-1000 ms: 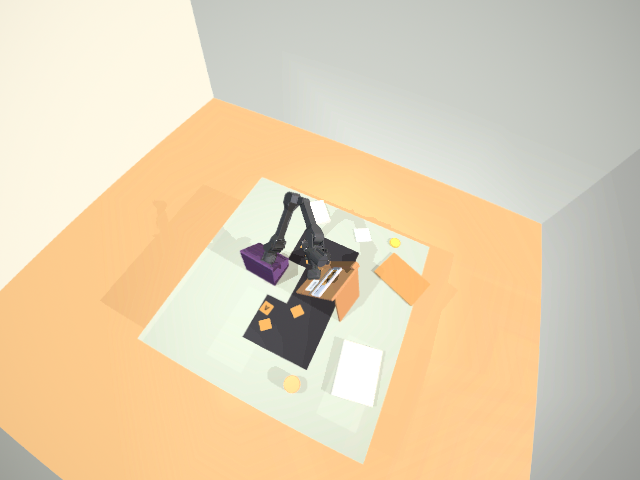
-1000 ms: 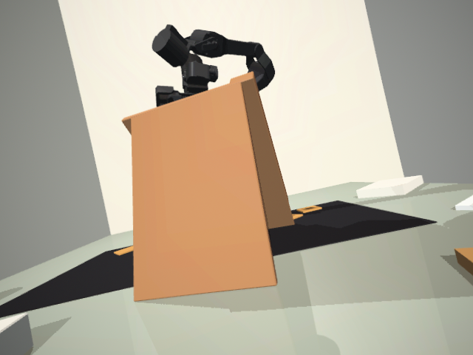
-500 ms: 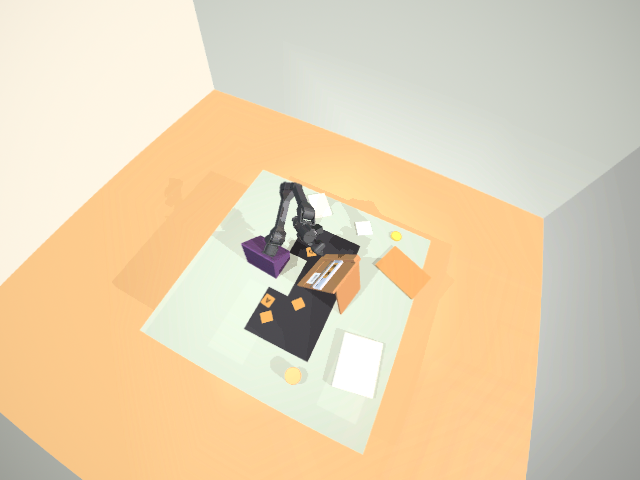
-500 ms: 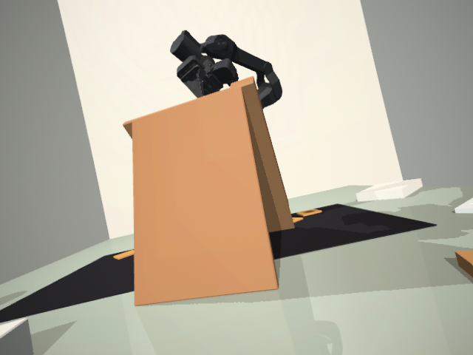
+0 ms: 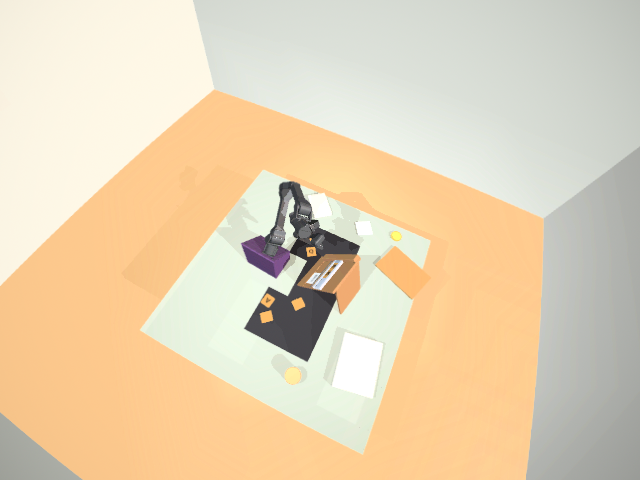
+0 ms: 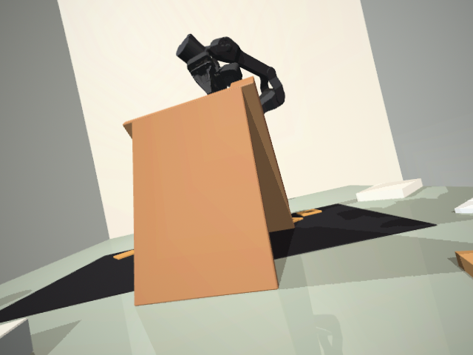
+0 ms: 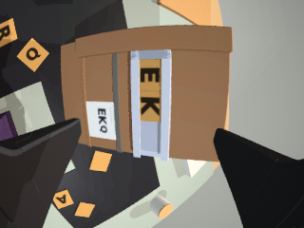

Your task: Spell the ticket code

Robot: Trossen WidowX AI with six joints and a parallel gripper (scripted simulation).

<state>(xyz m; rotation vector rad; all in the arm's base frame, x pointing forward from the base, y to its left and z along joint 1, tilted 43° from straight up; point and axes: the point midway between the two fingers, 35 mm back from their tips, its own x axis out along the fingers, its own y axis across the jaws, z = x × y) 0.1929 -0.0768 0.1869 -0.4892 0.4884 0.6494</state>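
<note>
The orange tile marked q is 320 mm below my gripper tip, 120 mm to the left of it and 60 mm behind it. From my gripper tip the other things lie so: orange slab 520 mm ahead, 320 mm below, 210 mm to the left; then white ticket 230 mm below, 70 mm to the right, 30 mm ahead; then black mat 330 mm below, 80 mm to the right, 40 mm behind.
</note>
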